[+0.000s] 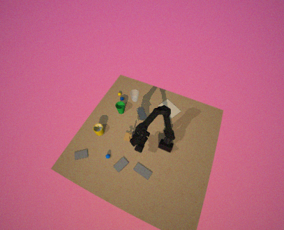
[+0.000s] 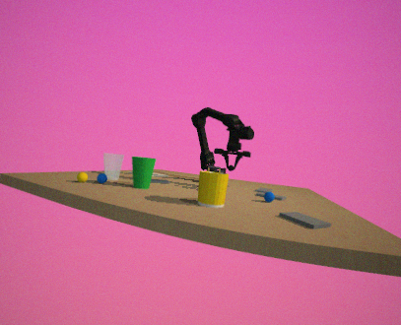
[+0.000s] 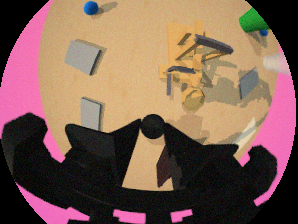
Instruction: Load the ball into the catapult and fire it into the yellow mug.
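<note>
Right now my gripper tip is 10 cm short of the wooden catapult, 5 cm to the left of it and 5 cm above it. The rest, counted from my gripper tip: small black ball: 1 cm above; then yellow mug: 45 cm ahead, 7 cm below; then green cup: 36 cm ahead, 30 cm to the right, 7 cm below.
</note>
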